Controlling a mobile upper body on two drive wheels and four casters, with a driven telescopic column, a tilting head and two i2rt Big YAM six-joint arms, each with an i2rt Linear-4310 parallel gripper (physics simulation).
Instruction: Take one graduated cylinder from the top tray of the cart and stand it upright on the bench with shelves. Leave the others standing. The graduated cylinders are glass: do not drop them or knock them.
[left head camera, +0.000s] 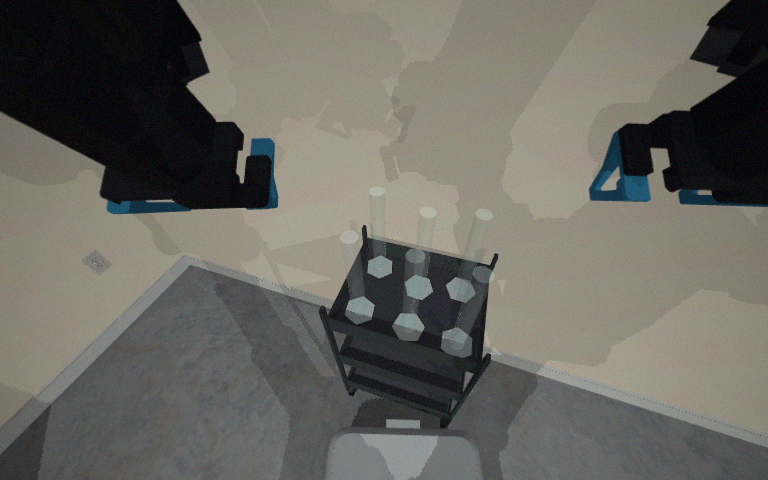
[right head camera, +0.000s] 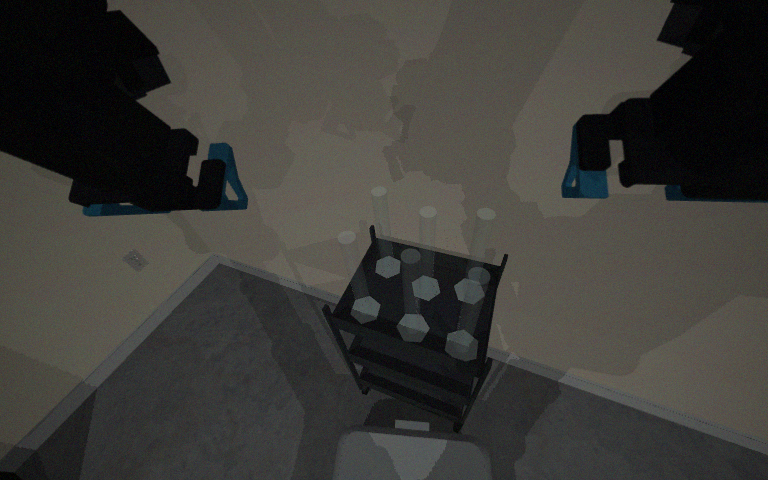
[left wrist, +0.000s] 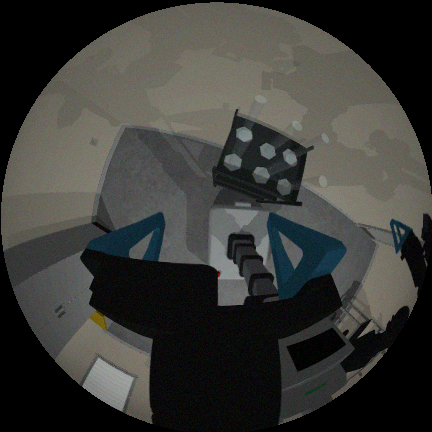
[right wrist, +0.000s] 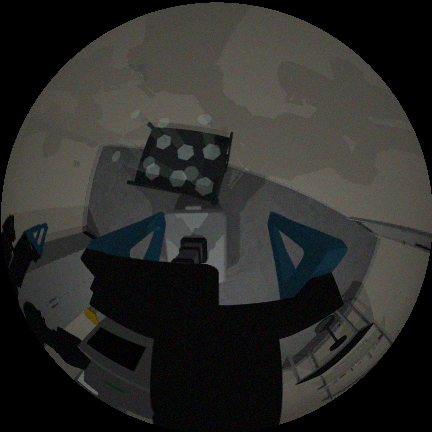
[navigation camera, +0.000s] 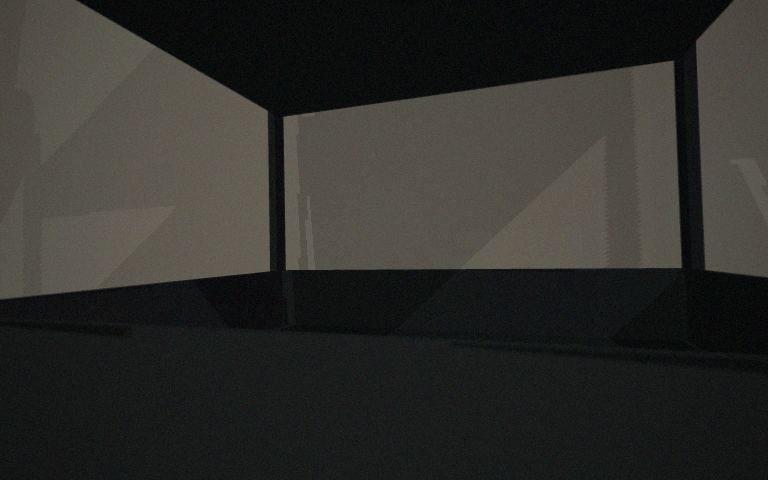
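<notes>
Several clear graduated cylinders with hexagonal bases stand upright in two rows on the cart's top tray, among them a front-left one (left head camera: 360, 310) (right head camera: 365, 309) and a back-left one (left head camera: 379, 266) (right head camera: 387, 266). The dark cart (left head camera: 368, 332) (right head camera: 370, 333) stands in front of me, by the wall. My left gripper (left head camera: 195, 204) (right head camera: 164, 208) (left wrist: 215, 217) is open and empty, above and left of the cart in the head views. My right gripper (left head camera: 671, 195) (right head camera: 640, 193) (right wrist: 216, 217) is open and empty, above and right of it. I cannot identify the bench with shelves for certain.
My pale base (left head camera: 402, 455) (right head camera: 413, 458) is close to the cart's front. Cart posts (navigation camera: 275, 192) and the lower tray fill the navigation view. A grey cabinet (left wrist: 45, 285) stands at the lower left of the left wrist view. A framed structure with a dark board (right wrist: 340, 355) shows at the lower right.
</notes>
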